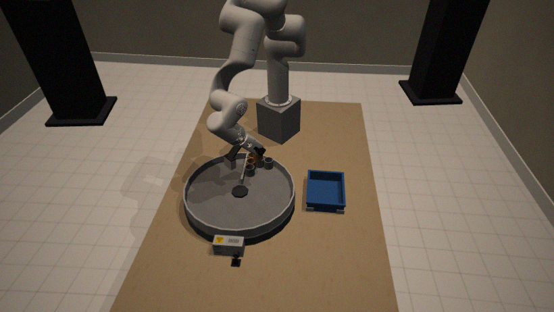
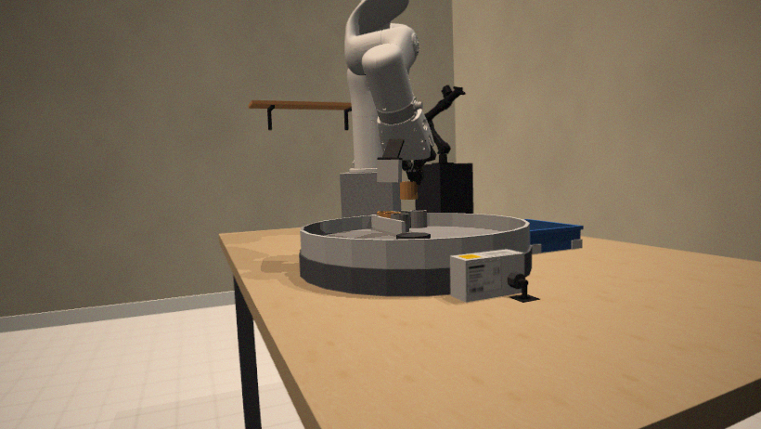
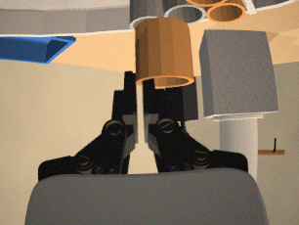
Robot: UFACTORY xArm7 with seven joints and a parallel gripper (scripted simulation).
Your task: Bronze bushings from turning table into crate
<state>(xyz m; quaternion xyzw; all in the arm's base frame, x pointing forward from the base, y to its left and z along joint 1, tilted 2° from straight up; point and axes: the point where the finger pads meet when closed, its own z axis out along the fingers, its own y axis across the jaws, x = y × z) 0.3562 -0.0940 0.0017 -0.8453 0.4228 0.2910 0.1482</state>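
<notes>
Now: the blue crate 26 cm to the left of my hand, 15 cm below it and 9 cm ahead of it. Round my hand: grey turning table 12 cm below, 10 cm ahead, 8 cm to the right.
</notes>
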